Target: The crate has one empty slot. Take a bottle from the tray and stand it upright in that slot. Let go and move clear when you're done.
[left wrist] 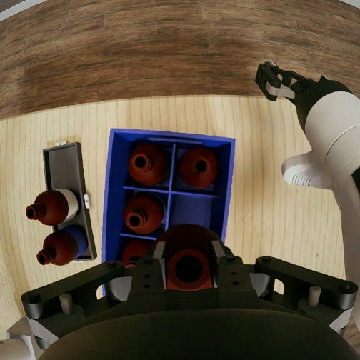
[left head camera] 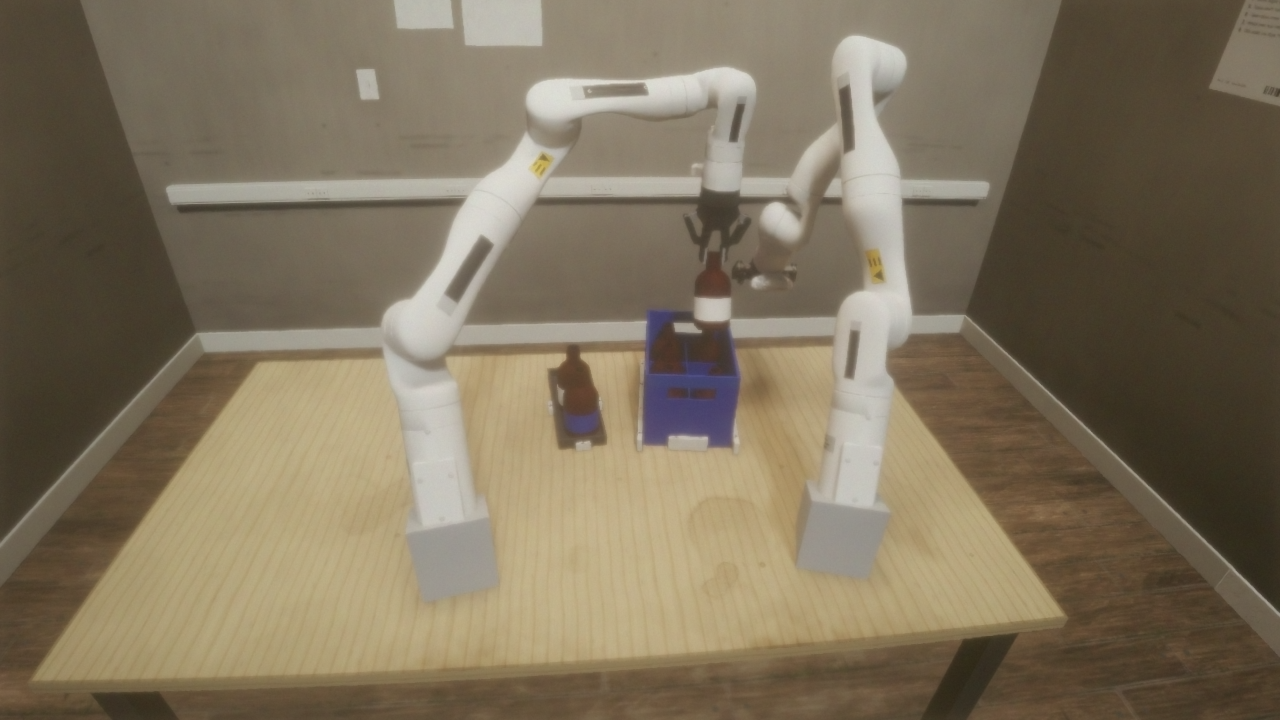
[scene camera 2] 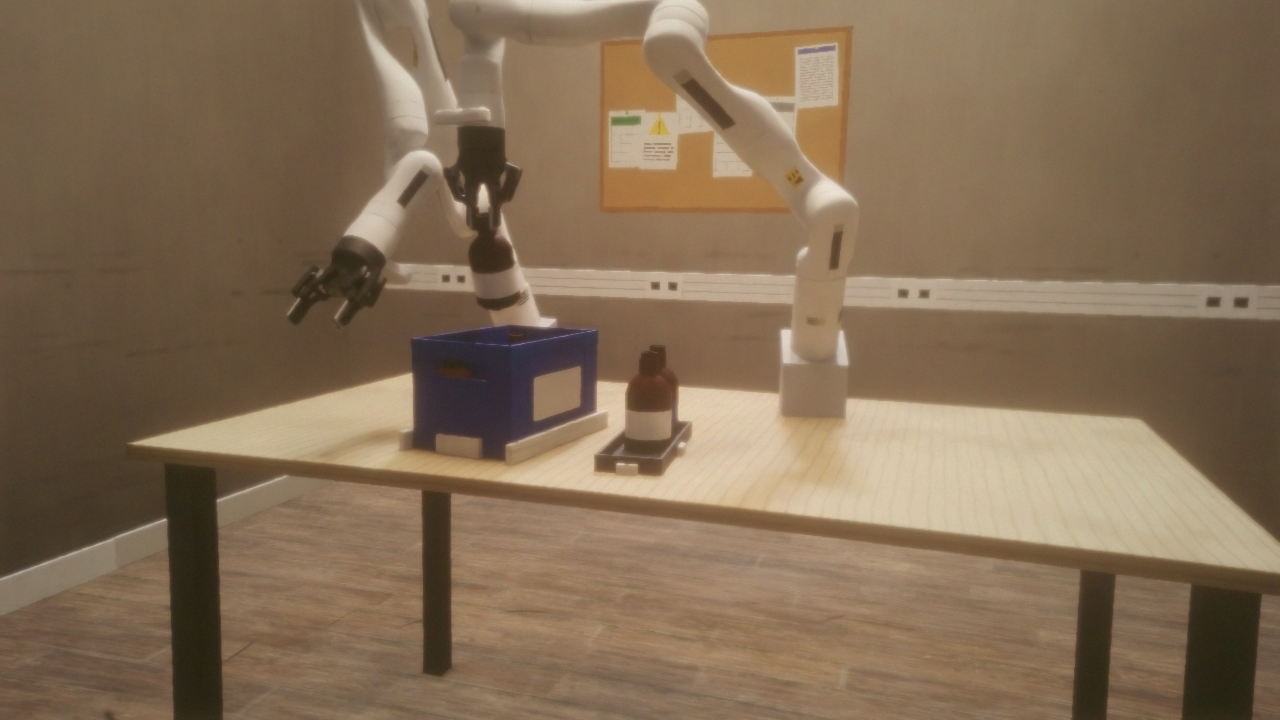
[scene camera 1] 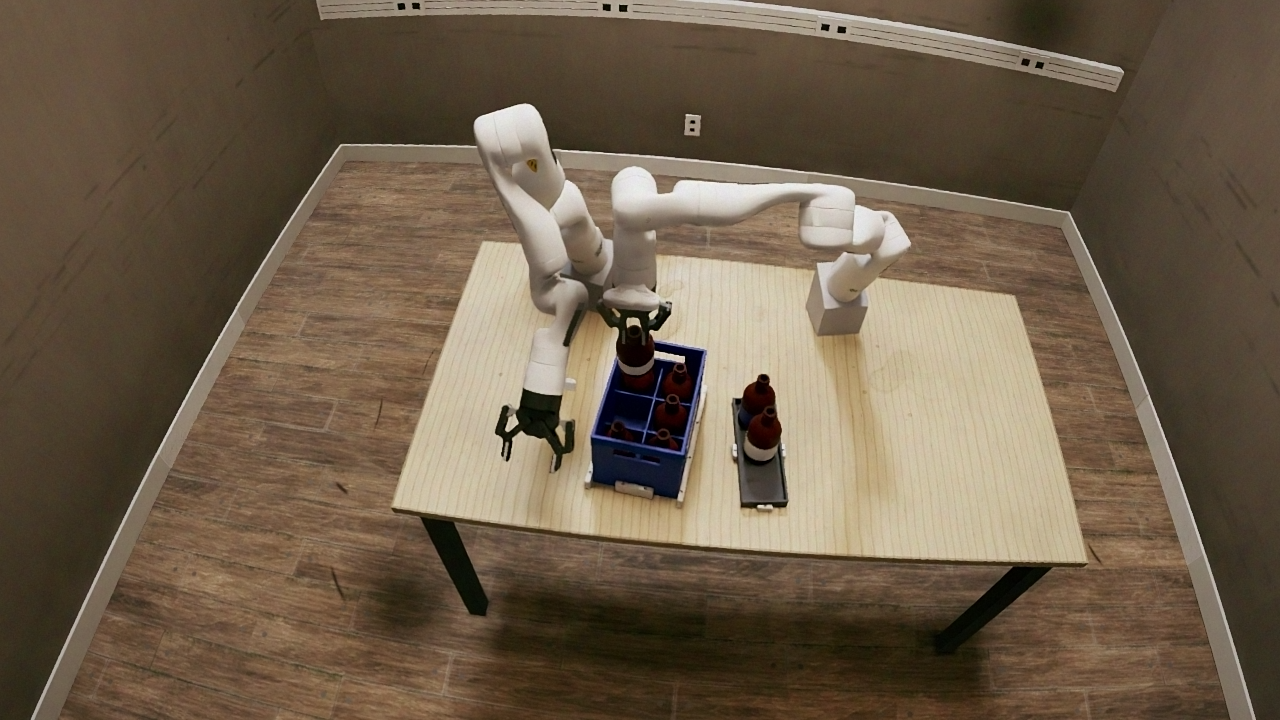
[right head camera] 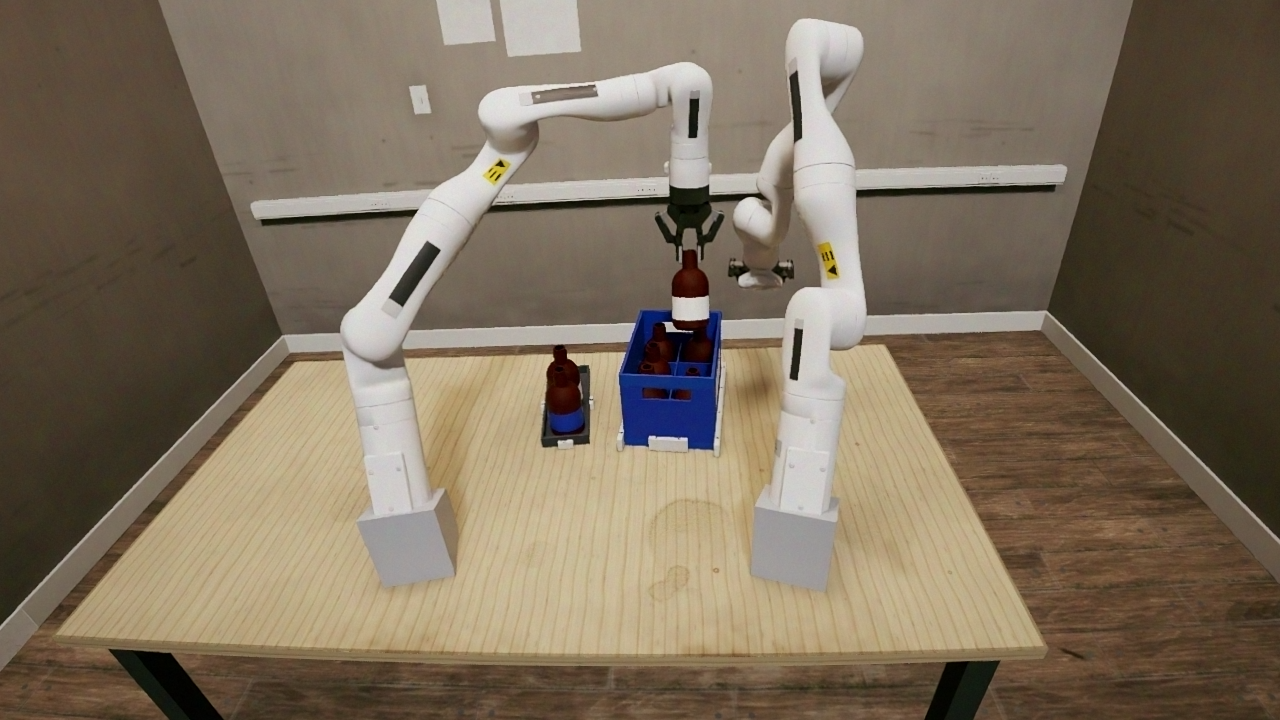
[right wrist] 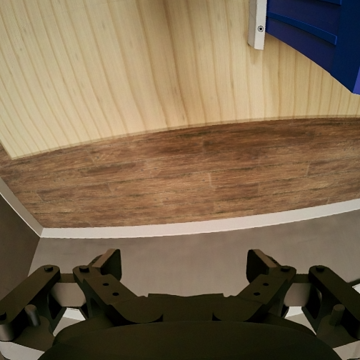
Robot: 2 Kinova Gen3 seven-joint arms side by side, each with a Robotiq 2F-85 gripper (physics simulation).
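Seen in the pictures: left gripper, fingertip midpoint: (left head camera: 712, 263) (scene camera 2: 484, 230) (scene camera 1: 634, 341) (right head camera: 689, 262); right gripper, fingertip midpoint: (scene camera 2: 314, 323) (scene camera 1: 529, 466); left arm's base at its link origin: (left head camera: 447, 512) (scene camera 2: 813, 346) (scene camera 1: 843, 284) (right head camera: 403, 503); right arm's base at its link origin: (left head camera: 845, 495) (scene camera 1: 590, 257) (right head camera: 798, 502).
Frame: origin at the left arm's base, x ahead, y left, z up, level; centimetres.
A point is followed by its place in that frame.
My left gripper (left head camera: 713, 255) {y -50.7, x 41.1, z 21.4 cm} (right head camera: 689, 254) {y -50.7, x 41.1, z 21.4 cm} (scene camera 1: 634, 337) {y -50.7, x 41.1, z 21.4 cm} (scene camera 2: 483, 223) {y -50.7, x 41.1, z 21.4 cm} is shut on the neck of a white-label brown bottle (left head camera: 713, 308) {y -49.7, x 34.1, z 15.0 cm} (right head camera: 690, 308) {y -50.1, x 34.0, z 14.8 cm} (scene camera 1: 636, 367) {y -50.1, x 41.5, z 14.2 cm} (scene camera 2: 496, 282) {y -48.7, x 40.7, z 13.0 cm} and holds it roughly upright above the blue crate (left head camera: 691, 411) {y -44.7, x 26.1, z -3.8 cm} (right head camera: 669, 416) {y -44.9, x 26.1, z -5.0 cm} (scene camera 1: 637, 470) {y -48.9, x 53.0, z -4.6 cm} (scene camera 2: 460, 402) {y -49.4, x 52.9, z -4.8 cm}. The empty slot (scene camera 1: 623, 410) {y -52.8, x 34.3, z -10.0 cm} (left wrist: 192, 209) is the middle one on the crate's right side in the left wrist view; the held bottle partly covers the view beyond it. My right gripper (scene camera 1: 531, 456) {y -68.9, x 60.7, z 7.3 cm} (scene camera 2: 317, 316) {y -68.9, x 60.7, z 7.3 cm} (right wrist: 184, 264) is open and empty, beside the crate.
The dark tray (scene camera 1: 762, 488) {y -22.0, x 51.5, z -12.5 cm} (left wrist: 62, 167) stands beside the crate with a blue-label bottle (right head camera: 565, 411) {y -23.8, x 29.9, z -5.0 cm} and a white-label bottle (scene camera 1: 762, 434) {y -23.4, x 44.9, z -1.6 cm} upright. Other bottles (scene camera 1: 677, 382) {y -41.4, x 33.6, z 0.1 cm} (left wrist: 150, 162) fill crate slots. White blocks (right head camera: 668, 443) (scene camera 1: 633, 489) edge the crate's base.
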